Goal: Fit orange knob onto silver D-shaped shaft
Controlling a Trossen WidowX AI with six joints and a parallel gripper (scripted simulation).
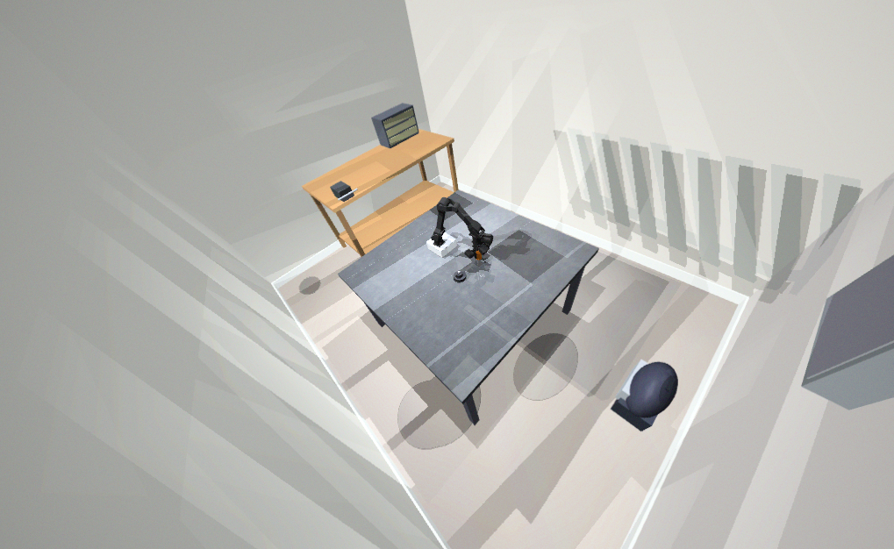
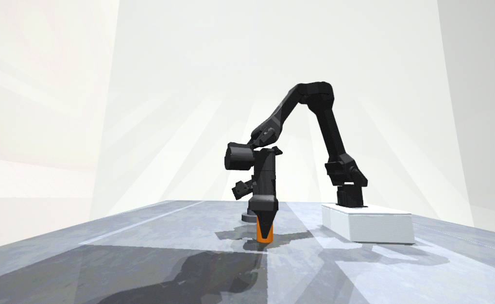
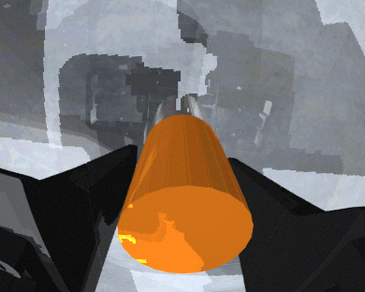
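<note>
My gripper tip is 30 mm below the orange knob. The rest, counted from my gripper tip: round pedestal: 20 mm behind, 210 mm to the right, 20 mm above.
</note>
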